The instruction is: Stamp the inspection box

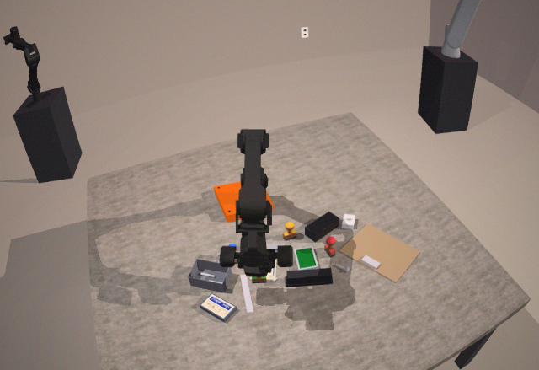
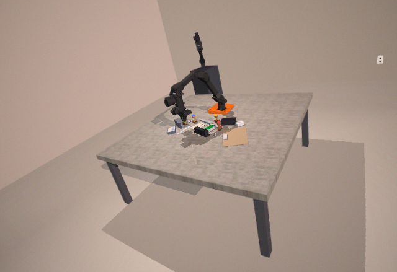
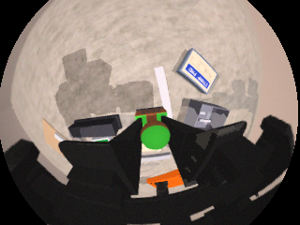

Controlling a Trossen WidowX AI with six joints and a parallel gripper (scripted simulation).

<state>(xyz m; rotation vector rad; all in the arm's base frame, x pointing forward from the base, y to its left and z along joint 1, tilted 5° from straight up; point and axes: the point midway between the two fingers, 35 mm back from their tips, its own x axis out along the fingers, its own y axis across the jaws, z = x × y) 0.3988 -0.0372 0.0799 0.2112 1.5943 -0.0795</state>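
The green ink pad is 150 mm to the left of my gripper tip, 100 mm behind it and 80 mm below it. From my gripper tip the other things lie so: cream card 100 mm behind, 90 mm below, 20 mm to the left; then green-topped stamp right at my gripper tip; then white strip 80 mm below, 40 mm to the right, 10 mm behind.
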